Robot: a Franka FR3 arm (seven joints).
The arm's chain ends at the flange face. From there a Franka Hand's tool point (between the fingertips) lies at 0.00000 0.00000 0.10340 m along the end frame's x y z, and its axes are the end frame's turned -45 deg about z.
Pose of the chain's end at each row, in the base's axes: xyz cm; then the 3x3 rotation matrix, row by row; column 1 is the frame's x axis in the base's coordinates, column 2 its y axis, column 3 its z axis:
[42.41 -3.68 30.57], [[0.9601 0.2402 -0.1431], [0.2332 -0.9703 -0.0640], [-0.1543 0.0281 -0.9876]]
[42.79 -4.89 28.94], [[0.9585 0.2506 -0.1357], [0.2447 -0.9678 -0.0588], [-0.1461 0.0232 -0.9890]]
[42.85 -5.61 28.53], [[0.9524 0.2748 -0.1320], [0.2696 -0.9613 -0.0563], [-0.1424 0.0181 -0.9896]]
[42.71 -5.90 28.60], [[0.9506 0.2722 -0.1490], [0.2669 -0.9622 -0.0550], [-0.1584 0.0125 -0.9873]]
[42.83 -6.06 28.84], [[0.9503 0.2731 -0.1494], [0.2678 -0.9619 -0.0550], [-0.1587 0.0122 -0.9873]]
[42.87 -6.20 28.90], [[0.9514 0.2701 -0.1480], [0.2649 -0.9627 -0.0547], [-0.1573 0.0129 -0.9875]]
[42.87 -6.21 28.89], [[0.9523 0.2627 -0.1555], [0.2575 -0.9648 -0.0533], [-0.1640 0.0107 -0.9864]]
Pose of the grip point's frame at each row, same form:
[40.93 -4.34 20.36], [[0.5090 0.8487 -0.1431], [0.8510 -0.5212 -0.0640], [-0.1290 -0.0892 -0.9876]]
[41.39 -5.50 18.71], [[0.5006 0.8550 -0.1357], [0.8574 -0.5113 -0.0588], [-0.1197 -0.0869 -0.9890]]
[41.49 -6.19 18.30], [[0.4791 0.8678 -0.1320], [0.8704 -0.4891 -0.0563], [-0.1135 -0.0879 -0.9896]]
[41.17 -6.47 18.39], [[0.4797 0.8647 -0.1490], [0.8691 -0.4917 -0.0550], [-0.1208 -0.1032 -0.9873]]
[41.29 -6.63 18.63], [[0.4789 0.8651 -0.1494], [0.8695 -0.4908 -0.0550], [-0.1208 -0.1036 -0.9873]]
[41.34 -6.77 18.69], [[0.4818 0.8637 -0.1480], [0.8680 -0.4934 -0.0547], [-0.1203 -0.1021 -0.9875]]
[41.26 -6.76 18.69], [[0.4876 0.8591 -0.1555], [0.8643 -0.5001 -0.0533], [-0.1235 -0.1084 -0.9864]]

